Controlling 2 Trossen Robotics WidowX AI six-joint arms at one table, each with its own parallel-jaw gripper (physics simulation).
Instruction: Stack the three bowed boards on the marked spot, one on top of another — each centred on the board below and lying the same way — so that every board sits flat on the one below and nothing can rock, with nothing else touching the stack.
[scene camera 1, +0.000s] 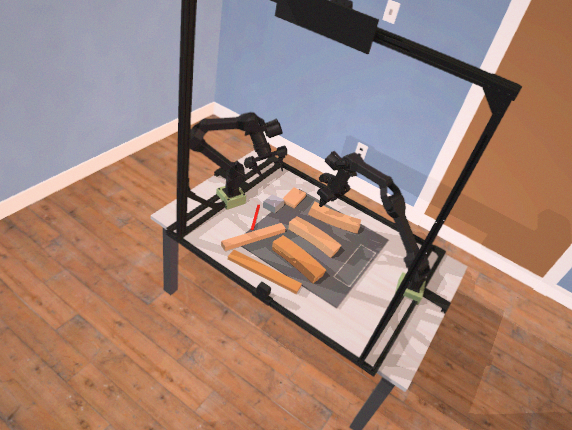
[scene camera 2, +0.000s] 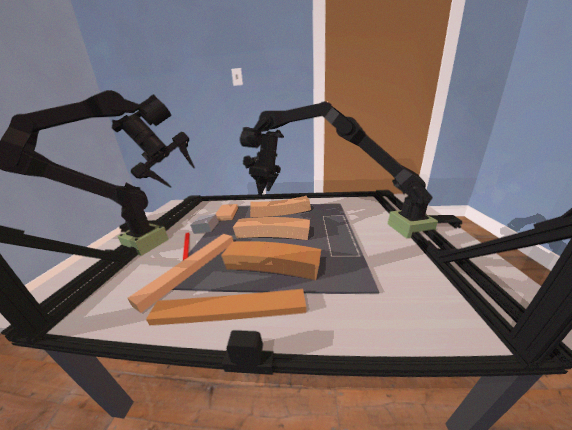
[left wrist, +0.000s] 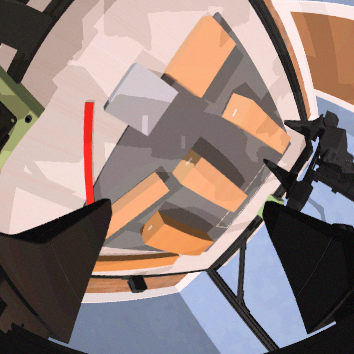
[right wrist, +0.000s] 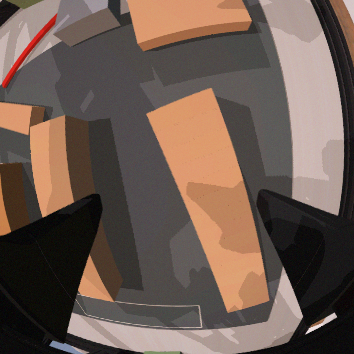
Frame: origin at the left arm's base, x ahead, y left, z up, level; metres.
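Where they show: left gripper, fingertip midpoint: (scene camera 1: 272, 174) (scene camera 2: 182, 177) (left wrist: 189, 208); right gripper, fingertip midpoint: (scene camera 1: 325, 203) (scene camera 2: 264, 193) (left wrist: 274, 139) (right wrist: 180, 199); left arm's base, origin of the base link: (scene camera 1: 231, 191) (scene camera 2: 141, 231); right arm's base, origin of the base link: (scene camera 1: 412, 284) (scene camera 2: 413, 215).
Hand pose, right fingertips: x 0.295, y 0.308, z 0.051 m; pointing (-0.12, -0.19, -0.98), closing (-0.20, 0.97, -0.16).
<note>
Each offset is from my right fingertips to the top centre of the thing. "spot": to the spot under its first point. Level surfaces: height alone.
Three bowed boards lie apart on the dark mat {dz -0.096 m} (scene camera 1: 376, 241) (scene camera 2: 350, 280): a back one {dx +0.037, dy +0.043, dz -0.043 m} (scene camera 1: 335, 218) (scene camera 2: 281, 206) (left wrist: 257, 122) (right wrist: 210, 200), a middle one {dx +0.087, dy -0.121, dz -0.045 m} (scene camera 1: 315, 237) (scene camera 2: 272, 229) (left wrist: 210, 182) (right wrist: 50, 160) and a thicker-looking front one {dx +0.159, dy -0.264, dz -0.043 m} (scene camera 1: 299, 259) (scene camera 2: 272, 260) (left wrist: 175, 236). The marked outline {spot: dx +0.254, dy -0.054, dz -0.096 m} (scene camera 1: 348, 260) (scene camera 2: 327, 236) (right wrist: 160, 305) holds no board. My right gripper (scene camera 2: 265, 192) (left wrist: 274, 139) (right wrist: 180, 199) is open and empty above the back board. My left gripper (scene camera 2: 182, 176) (left wrist: 189, 208) is open and empty, raised at the left.
A long beam {dx -0.035, dy -0.349, dz -0.071 m} (scene camera 1: 253, 237) (scene camera 2: 182, 272) slants over the mat's left edge. Another {dx +0.138, dy -0.412, dz -0.084 m} (scene camera 1: 264, 271) (scene camera 2: 227, 307) lies in front. A grey block {dx -0.171, dy -0.153, dz -0.058 m} (scene camera 1: 273, 203) (scene camera 2: 204, 224), a short orange block {dx -0.170, dy -0.033, dz -0.075 m} (scene camera 1: 295, 198) (scene camera 2: 227, 212) and a red stick {dx -0.144, dy -0.268, dz -0.089 m} (scene camera 1: 255, 217) (scene camera 2: 186, 246) lie at the back left.
</note>
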